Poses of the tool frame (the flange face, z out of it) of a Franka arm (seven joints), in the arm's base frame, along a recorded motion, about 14 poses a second.
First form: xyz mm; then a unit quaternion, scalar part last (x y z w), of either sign.
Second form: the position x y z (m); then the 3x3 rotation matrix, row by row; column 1 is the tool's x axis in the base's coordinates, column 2 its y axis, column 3 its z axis. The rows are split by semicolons. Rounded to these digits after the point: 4 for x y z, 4 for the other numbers.
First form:
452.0 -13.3 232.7 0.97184 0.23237 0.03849 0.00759
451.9 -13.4 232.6 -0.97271 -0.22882 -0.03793 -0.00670
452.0 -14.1 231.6 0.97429 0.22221 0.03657 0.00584
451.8 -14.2 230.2 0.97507 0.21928 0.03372 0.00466
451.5 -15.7 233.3 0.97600 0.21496 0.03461 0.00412
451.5 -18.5 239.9 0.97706 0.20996 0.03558 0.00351
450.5 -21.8 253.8 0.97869 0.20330 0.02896 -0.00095
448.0 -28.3 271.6 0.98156 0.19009 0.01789 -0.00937
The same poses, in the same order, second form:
0.4520 -0.0133 0.2327; 0.8890 0.4511 0.0783; 0.4522 -0.8919 0.0031; 0.0713 0.0326 -0.9969
0.4519 -0.0134 0.2326; 0.8924 0.4446 0.0769; 0.4457 -0.8952 0.0043; 0.0707 0.0304 -0.9970
0.4520 -0.0141 0.2316; 0.8986 0.4326 0.0739; 0.4334 -0.9012 0.0049; 0.0687 0.0276 -0.9973
0.4518 -0.0142 0.2302; 0.9016 0.4273 0.0678; 0.4279 -0.9038 0.0057; 0.0637 0.0239 -0.9977
0.4515 -0.0157 0.2333; 0.9052 0.4193 0.0693; 0.4199 -0.9076 0.0068; 0.0658 0.0229 -0.9976
0.4515 -0.0185 0.2399; 0.9093 0.4100 0.0710; 0.4105 -0.9118 0.0081; 0.0681 0.0218 -0.9974
0.4505 -0.0218 0.2538; 0.9157 0.3980 0.0563; 0.3979 -0.9173 0.0136; 0.0571 0.0099 -0.9983
0.4480 -0.0283 0.2716; 0.9271 0.3735 0.0316; 0.3728 -0.9276 0.0252; 0.0387 -0.0116 -0.9992

